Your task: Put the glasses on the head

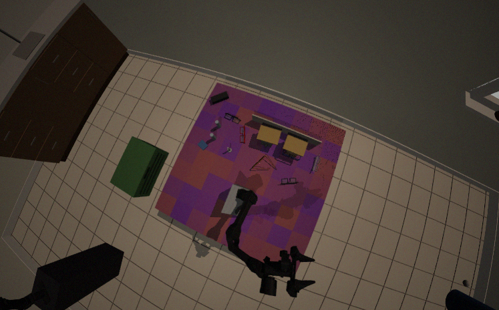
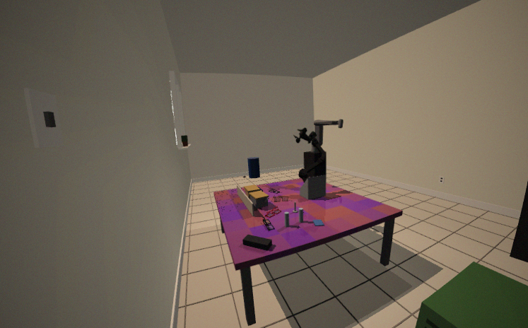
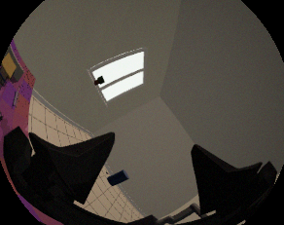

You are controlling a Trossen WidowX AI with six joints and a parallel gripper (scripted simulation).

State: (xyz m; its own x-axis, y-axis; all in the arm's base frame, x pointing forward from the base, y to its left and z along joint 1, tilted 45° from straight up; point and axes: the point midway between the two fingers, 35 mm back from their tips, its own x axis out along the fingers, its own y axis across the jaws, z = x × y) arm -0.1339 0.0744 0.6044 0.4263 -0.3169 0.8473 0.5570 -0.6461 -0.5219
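The tortoiseshell glasses lies 61 cm below my gripper tip, 44 cm ahead of it and 27 cm to the left of it. Also, from my gripper tip: blue pad: 84 cm to the left, 62 cm below, 48 cm ahead; backboard: 76 cm ahead, 57 cm below, 18 cm to the left; black case: 95 cm ahead, 83 cm to the left, 61 cm below.
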